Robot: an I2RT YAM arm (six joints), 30 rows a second.
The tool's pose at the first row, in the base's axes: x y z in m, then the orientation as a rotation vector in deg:
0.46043 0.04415 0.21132 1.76 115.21 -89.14
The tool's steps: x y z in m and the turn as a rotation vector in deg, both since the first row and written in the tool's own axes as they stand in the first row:
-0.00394 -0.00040 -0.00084 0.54 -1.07 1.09
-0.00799 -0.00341 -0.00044 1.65 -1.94 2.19
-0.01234 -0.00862 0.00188 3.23 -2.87 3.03
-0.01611 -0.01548 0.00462 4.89 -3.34 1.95
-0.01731 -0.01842 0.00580 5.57 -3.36 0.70
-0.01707 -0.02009 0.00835 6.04 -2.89 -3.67
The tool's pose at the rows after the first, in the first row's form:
0.46317 0.04606 0.21360 2.22 113.63 -88.71
0.46560 0.04608 0.21804 3.06 111.76 -88.88
0.46831 0.04379 0.22428 3.78 109.56 -89.64
0.47012 0.04042 0.23164 2.99 108.22 -91.79
0.47055 0.03883 0.23460 2.01 108.03 -93.22
0.47085 0.03596 0.23559 -1.81 109.23 -96.54

